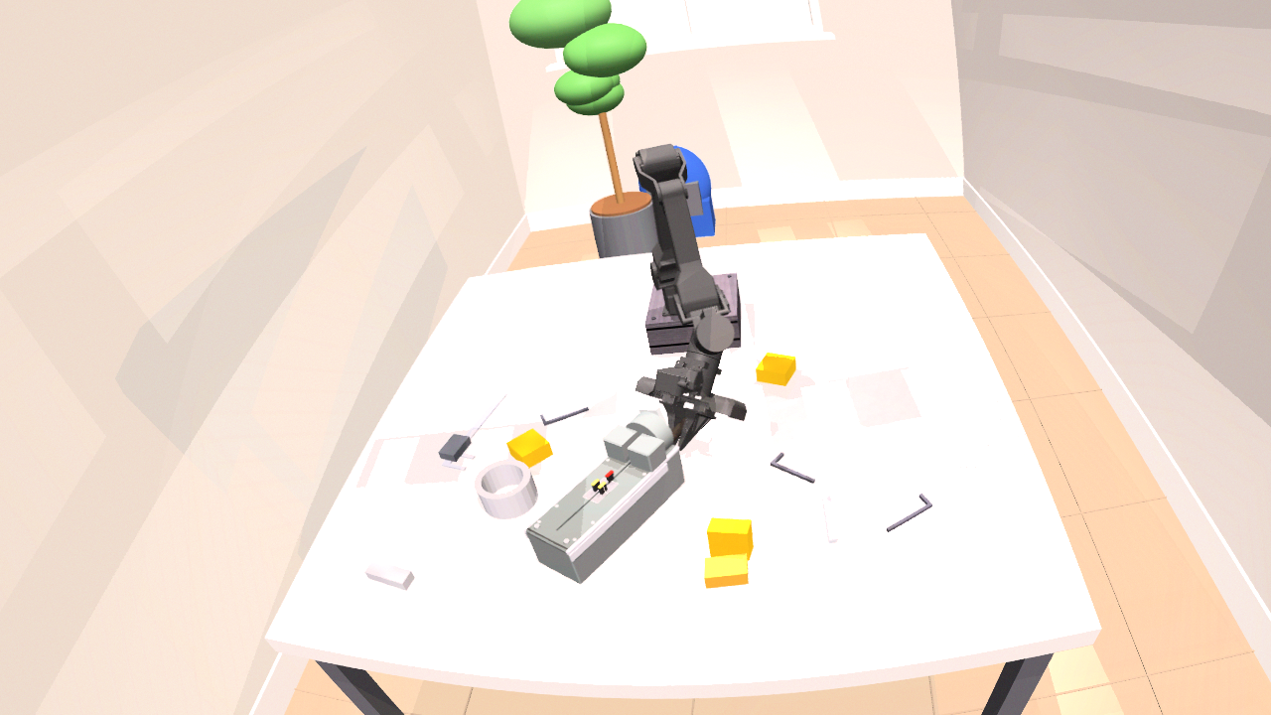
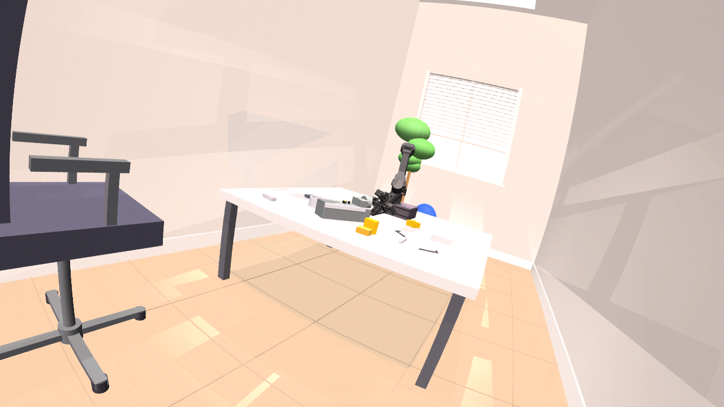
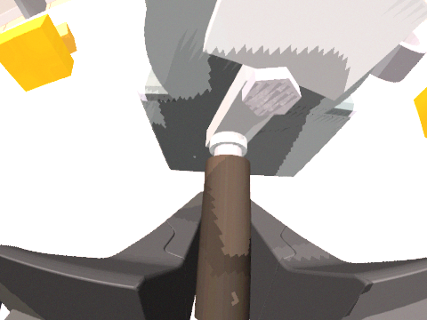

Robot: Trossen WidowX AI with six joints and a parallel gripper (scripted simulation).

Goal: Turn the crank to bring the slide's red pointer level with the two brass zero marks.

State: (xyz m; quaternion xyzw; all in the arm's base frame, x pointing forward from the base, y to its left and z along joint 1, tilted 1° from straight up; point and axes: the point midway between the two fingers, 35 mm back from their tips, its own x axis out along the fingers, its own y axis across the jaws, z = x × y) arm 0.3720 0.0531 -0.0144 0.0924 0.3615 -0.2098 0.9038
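Right now the brown crank handle is 30 mm above my gripper tip, 20 mm behind it and 10 mm to the left of it. The rest, counted from my gripper tip: red pointer 120 mm ahead, 70 mm to the right, 50 mm above.
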